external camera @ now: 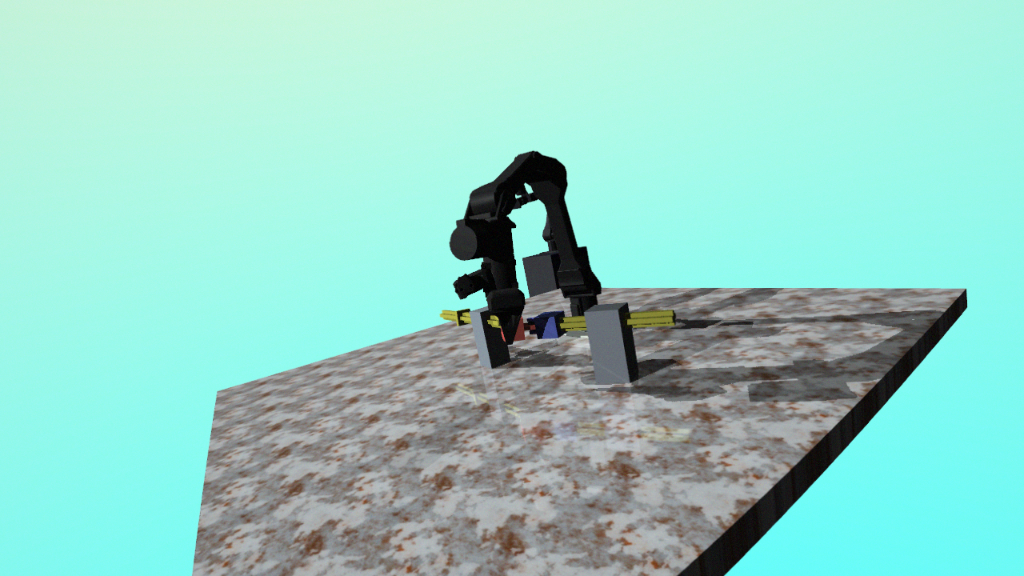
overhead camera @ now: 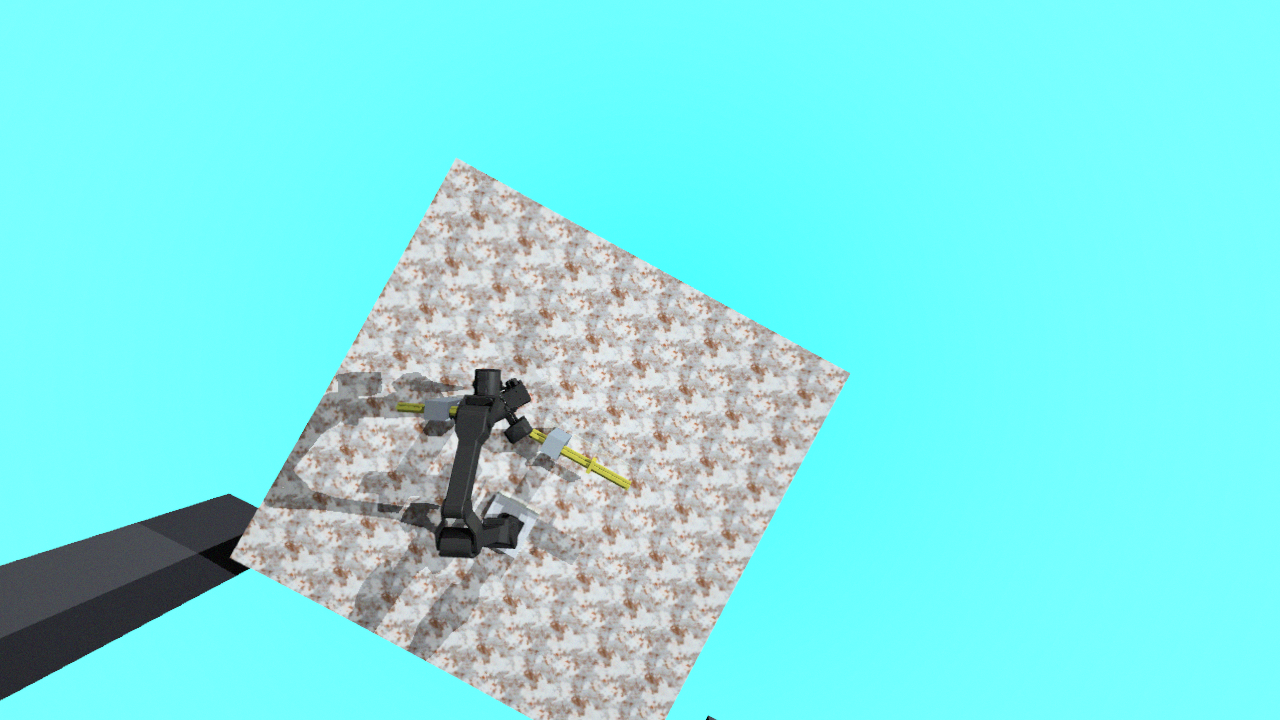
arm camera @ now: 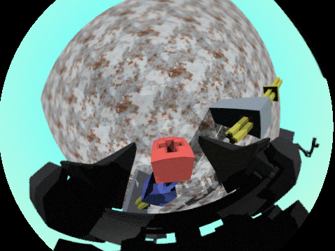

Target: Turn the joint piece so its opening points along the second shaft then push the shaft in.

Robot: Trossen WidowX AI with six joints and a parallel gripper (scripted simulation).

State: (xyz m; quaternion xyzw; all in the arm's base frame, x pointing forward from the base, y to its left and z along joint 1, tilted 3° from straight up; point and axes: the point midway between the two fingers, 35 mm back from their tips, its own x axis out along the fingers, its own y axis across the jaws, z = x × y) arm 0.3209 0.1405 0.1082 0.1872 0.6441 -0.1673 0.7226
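The red joint piece is 2 cm behind my gripper tip, 2 cm above it and 1 cm to the left of it.
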